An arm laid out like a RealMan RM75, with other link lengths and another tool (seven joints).
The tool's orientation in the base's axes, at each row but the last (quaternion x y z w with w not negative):
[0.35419 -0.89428 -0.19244 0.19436]
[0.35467 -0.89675 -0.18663 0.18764]
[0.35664 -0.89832 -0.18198 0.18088]
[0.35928 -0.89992 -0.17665 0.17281]
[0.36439 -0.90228 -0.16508 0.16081]
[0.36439 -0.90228 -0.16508 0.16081]
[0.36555 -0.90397 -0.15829 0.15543]
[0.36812 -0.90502 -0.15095 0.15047]
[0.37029 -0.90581 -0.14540 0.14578]
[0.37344 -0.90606 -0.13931 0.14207]
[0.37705 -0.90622 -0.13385 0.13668]
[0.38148 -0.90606 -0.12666 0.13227]
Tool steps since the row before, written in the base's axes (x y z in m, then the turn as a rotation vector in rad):
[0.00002 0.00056 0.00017 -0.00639 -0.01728 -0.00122]
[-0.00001 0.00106 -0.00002 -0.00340 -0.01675 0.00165]
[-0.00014 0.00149 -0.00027 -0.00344 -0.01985 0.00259]
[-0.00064 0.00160 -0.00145 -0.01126 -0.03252 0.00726]
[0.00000 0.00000 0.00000 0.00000 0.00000 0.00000]
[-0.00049 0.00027 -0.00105 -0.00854 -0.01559 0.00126]
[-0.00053 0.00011 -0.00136 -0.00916 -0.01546 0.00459]
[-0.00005 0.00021 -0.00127 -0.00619 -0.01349 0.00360]
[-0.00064 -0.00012 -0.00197 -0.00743 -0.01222 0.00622]
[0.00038 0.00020 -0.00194 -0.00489 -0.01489 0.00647]
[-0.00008 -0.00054 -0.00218 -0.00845 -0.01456 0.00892]
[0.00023 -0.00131 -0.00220 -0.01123 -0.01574 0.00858]
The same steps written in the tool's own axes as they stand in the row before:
[-0.00037 0.00045 -0.00004 0.01629 -0.00868 0.00056]
[-0.00075 0.00072 0.00024 0.01447 -0.00867 -0.00320]
[-0.00101 0.00097 0.00059 0.01687 -0.01033 -0.00461]
[-0.00096 0.00082 0.00186 0.03203 -0.01229 -0.00774]
[0.00000 0.00000 0.00000 0.00000 0.00000 0.00000]
[-0.00004 0.00004 0.00119 0.01712 -0.00492 -0.00044]
[0.00006 -0.00014 0.00146 0.01801 -0.00312 -0.00317]
[-0.00032 -0.00031 0.00121 0.01441 -0.00399 -0.00309]
[0.00021 -0.00041 0.00202 0.01477 -0.00137 -0.00483]
[-0.00070 -0.00080 0.00168 0.01499 -0.00472 -0.00637]
[0.00012 -0.00107 0.00197 0.01752 -0.00135 -0.00735]
[0.00048 -0.00176 0.00181 0.02020 -0.00043 -0.00625]

